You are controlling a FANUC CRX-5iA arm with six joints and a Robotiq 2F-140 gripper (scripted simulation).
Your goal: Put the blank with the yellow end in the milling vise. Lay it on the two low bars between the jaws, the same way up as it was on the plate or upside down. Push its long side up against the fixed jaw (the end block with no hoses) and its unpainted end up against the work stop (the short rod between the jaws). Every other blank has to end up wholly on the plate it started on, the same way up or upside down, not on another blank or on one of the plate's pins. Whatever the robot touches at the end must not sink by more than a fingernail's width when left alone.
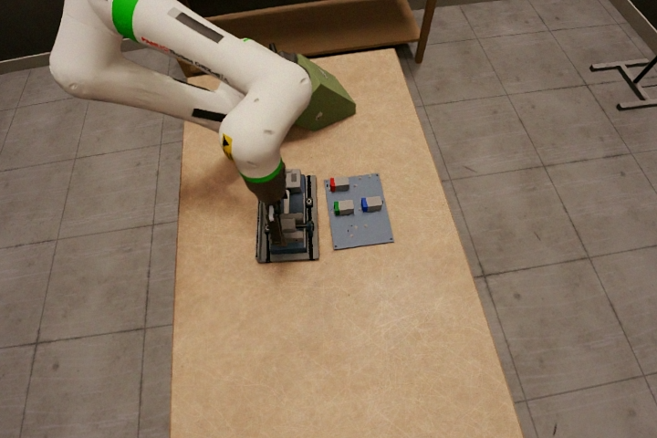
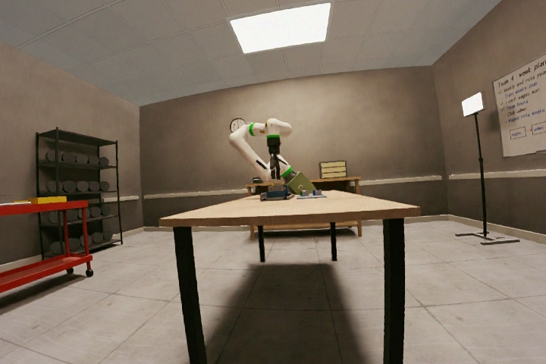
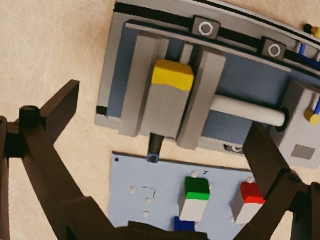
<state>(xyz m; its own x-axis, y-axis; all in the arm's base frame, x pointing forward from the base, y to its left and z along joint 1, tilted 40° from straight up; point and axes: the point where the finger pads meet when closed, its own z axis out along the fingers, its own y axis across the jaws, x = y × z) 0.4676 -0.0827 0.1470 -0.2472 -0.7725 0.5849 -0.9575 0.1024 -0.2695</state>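
Now: the work stop 10 mm ahead of my hand, 50 mm to the left of it and 60 mm below it. From my hand the other things lie so: green-ended blank 40 mm behind, 190 mm to the left, 120 mm below; then fixed jaw 30 mm ahead, 10 mm to the right, 70 mm below; then hose end block 160 mm behind, 40 mm to the left, 70 mm below.
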